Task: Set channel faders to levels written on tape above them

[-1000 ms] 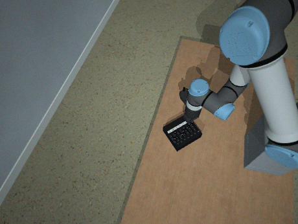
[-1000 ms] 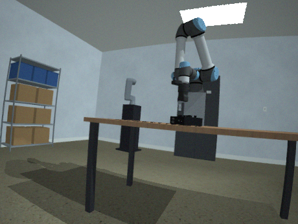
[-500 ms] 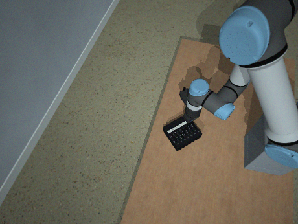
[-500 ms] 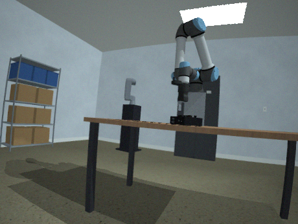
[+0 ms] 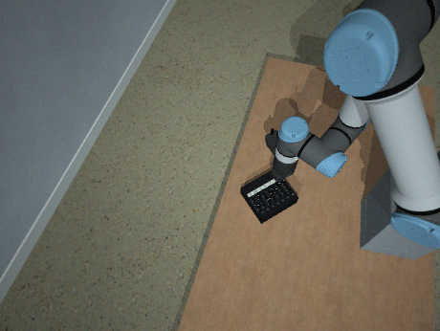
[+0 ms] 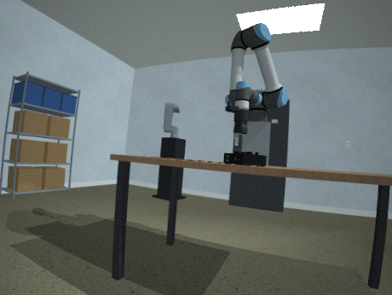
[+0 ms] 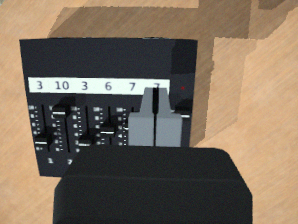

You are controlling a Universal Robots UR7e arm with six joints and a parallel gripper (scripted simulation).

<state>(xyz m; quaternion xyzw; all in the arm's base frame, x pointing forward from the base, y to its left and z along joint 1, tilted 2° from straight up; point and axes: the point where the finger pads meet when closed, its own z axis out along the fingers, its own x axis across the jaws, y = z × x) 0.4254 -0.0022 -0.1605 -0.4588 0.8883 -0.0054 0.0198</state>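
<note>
The channel 6 cap is 2 cm behind my hand, 1 cm to the left of it and 5 cm below it. Round my hand: channel 5 cap (2 cm behind, 4 cm to the left, 5 cm below); then channel 4 cap (1 cm behind, 6 cm to the left, 5 cm below); then master cap (3 cm behind, 1 cm to the right, 5 cm below).
</note>
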